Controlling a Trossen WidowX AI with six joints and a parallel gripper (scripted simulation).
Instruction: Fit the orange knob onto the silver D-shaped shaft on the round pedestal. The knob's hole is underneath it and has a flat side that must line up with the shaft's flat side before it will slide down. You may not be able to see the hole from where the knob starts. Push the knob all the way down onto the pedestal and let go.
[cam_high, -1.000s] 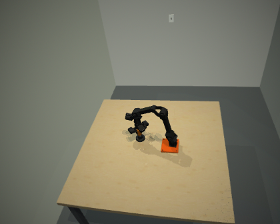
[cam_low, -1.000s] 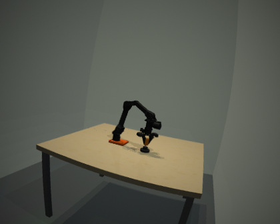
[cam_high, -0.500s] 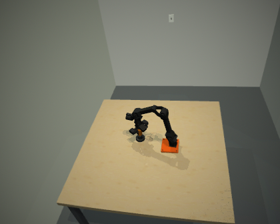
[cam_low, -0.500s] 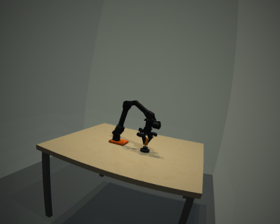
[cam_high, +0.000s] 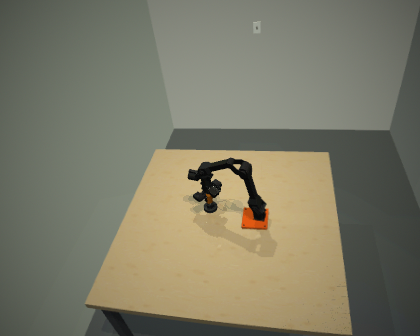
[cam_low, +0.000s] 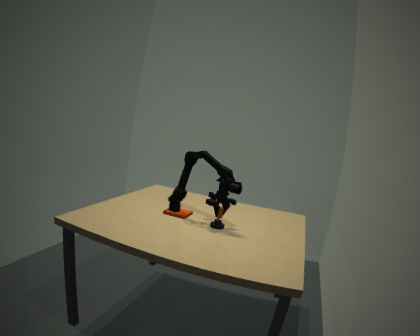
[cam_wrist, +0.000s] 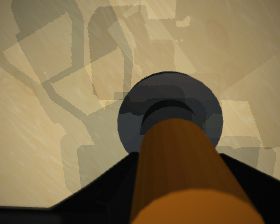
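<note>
My gripper tip is now 40 mm above the round dark pedestal. Also, from my gripper tip: orange knob (30 mm above).
</note>
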